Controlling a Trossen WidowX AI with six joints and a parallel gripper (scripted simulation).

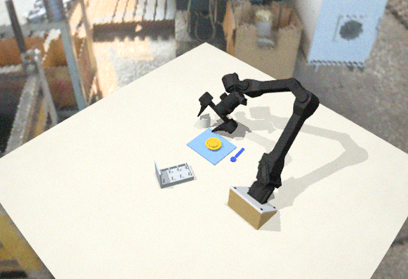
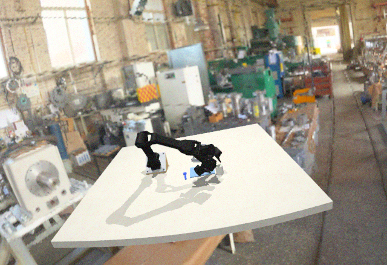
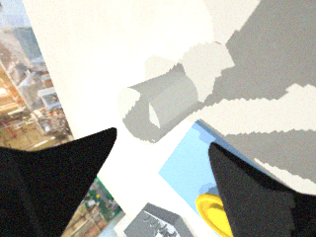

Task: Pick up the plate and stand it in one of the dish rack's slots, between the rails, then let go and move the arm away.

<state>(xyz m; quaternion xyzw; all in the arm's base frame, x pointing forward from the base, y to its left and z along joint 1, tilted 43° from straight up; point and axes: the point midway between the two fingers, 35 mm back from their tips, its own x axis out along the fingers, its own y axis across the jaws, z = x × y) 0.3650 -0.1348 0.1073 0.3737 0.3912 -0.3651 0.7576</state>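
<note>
My gripper tip is 2 cm to the left of the cup, 2 cm short of it and 1 cm above it. From my gripper tip the other things lie so: light blue mat 8 cm behind, 5 cm to the left, 3 cm below; then yellow plate 9 cm behind, 5 cm to the left, 2 cm below; then blue spoon 19 cm behind, 3 cm to the left, 3 cm below.
</note>
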